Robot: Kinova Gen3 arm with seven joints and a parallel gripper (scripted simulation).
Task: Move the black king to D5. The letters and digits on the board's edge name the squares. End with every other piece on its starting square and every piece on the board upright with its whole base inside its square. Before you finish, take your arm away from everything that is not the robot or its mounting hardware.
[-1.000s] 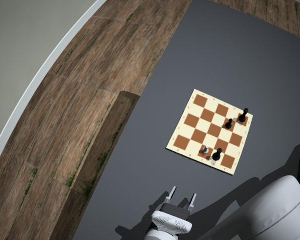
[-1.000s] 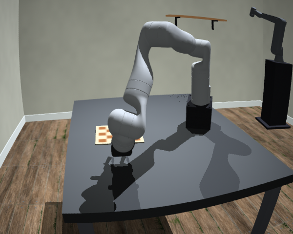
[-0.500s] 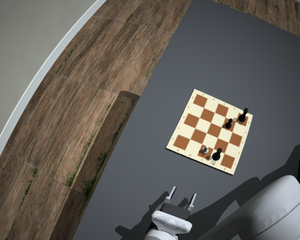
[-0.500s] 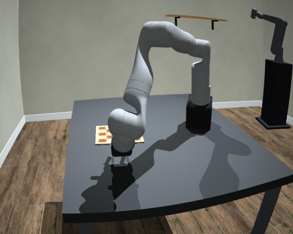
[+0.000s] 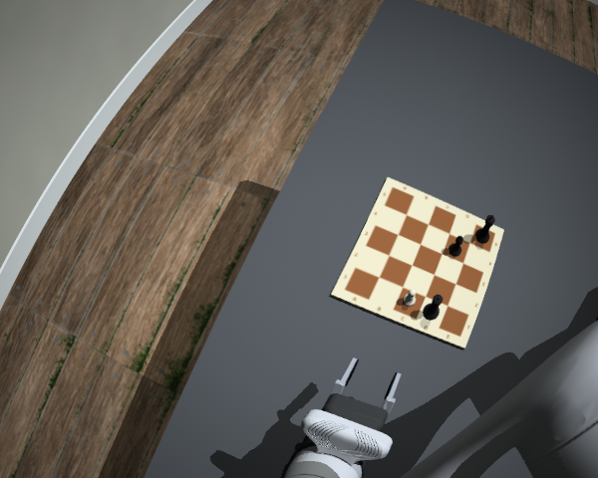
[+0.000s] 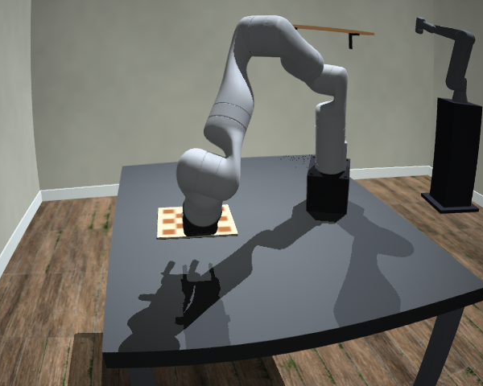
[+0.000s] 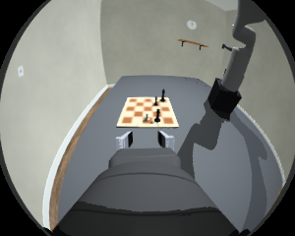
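The black king lies 40 mm behind my hand, 320 mm to the right of it and 60 mm below it. Round my hand: white pawn (20 mm ahead, 160 mm to the right, 80 mm below); black pawn (10 mm behind, 270 mm to the right, 70 mm below); chessboard (20 mm ahead, 230 mm to the right, 90 mm below).
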